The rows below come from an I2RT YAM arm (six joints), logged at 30 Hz.
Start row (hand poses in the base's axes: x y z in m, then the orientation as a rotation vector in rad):
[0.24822 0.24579 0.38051 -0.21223 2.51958 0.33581]
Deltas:
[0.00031 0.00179 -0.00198 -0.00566 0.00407 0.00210]
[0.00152 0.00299 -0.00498 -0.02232 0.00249 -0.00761]
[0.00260 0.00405 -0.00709 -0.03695 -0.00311 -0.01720]
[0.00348 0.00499 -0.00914 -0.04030 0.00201 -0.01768]
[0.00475 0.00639 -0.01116 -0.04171 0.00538 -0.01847]
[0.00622 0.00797 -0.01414 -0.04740 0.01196 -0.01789]
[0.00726 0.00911 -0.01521 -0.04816 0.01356 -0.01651]
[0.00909 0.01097 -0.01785 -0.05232 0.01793 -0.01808]
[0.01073 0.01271 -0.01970 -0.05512 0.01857 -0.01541]
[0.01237 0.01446 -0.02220 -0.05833 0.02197 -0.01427]
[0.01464 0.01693 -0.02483 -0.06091 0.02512 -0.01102]
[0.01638 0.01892 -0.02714 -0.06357 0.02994 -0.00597]
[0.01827 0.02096 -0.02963 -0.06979 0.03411 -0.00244]
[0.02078 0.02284 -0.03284 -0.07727 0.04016 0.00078]
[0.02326 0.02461 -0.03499 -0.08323 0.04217 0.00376]
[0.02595 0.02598 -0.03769 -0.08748 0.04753 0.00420]
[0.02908 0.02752 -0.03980 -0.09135 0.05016 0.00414]
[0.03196 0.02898 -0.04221 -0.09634 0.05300 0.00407]
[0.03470 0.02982 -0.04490 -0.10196 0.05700 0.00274]
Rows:
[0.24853 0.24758 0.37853 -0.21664 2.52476 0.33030]
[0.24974 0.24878 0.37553 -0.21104 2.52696 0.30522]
[0.25082 0.24984 0.37342 -0.20528 2.52458 0.28204]
[0.25170 0.25078 0.37137 -0.20537 2.53031 0.27853]
[0.25297 0.25218 0.36935 -0.20451 2.53393 0.27702]
[0.25444 0.25376 0.36637 -0.20669 2.54153 0.27120]
[0.25548 0.25490 0.36530 -0.20855 2.54323 0.27106]
[0.25731 0.25676 0.36266 -0.20766 2.54838 0.26592]
[0.25895 0.25850 0.36081 -0.21208 2.54950 0.26356]
[0.26059 0.26025 0.35831 -0.21438 2.55345 0.26052]
[0.26286 0.26272 0.35568 -0.21917 2.55699 0.25908]
[0.26460 0.26471 0.35337 -0.22609 2.56215 0.25853]
[0.26649 0.26675 0.35088 -0.23257 2.56735 0.25274]
[0.26900 0.26863 0.34767 -0.23894 2.57462 0.24550]
[0.27148 0.27040 0.34552 -0.24488 2.57759 0.23943]
[0.27417 0.27177 0.34282 -0.24651 2.58364 0.23504]
[0.27730 0.27331 0.34071 -0.24766 2.58692 0.23049]
[0.28018 0.27477 0.33830 -0.24922 2.59059 0.22453]
[0.28292 0.27561 0.33561 -0.24928 2.59554 0.21743]

